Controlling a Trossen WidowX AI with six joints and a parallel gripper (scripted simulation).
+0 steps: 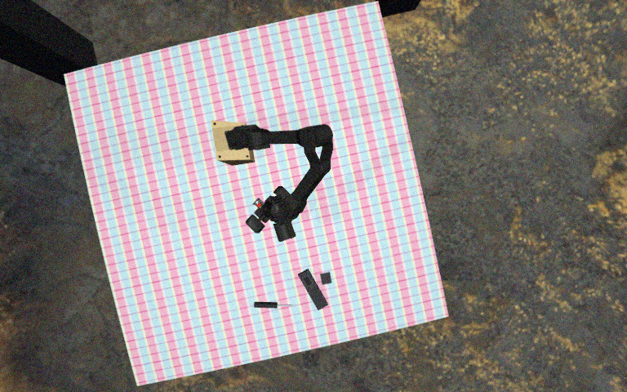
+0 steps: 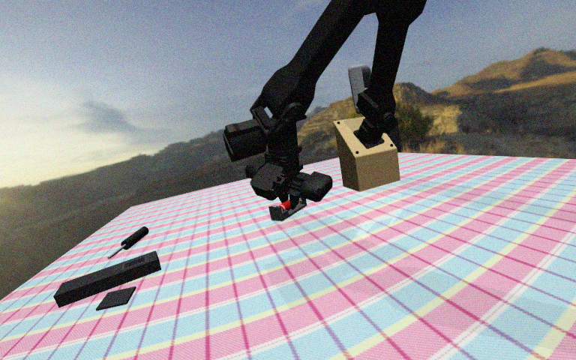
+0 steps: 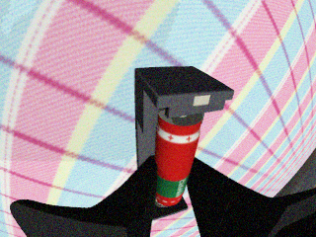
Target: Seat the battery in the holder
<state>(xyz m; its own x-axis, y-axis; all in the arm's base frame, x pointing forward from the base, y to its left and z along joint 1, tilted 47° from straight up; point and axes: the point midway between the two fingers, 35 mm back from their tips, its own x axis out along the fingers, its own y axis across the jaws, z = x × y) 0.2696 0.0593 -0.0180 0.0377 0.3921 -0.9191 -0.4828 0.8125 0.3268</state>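
Now: gripper tip 1 cm to the right of the battery and 1 cm below it. The rest, counted from my gripper tip: long black bar: 36 cm ahead, 11 cm to the left; then screwdriver: 38 cm ahead, 5 cm to the right; then black plate: 33 cm ahead, 17 cm to the left, 1 cm below.
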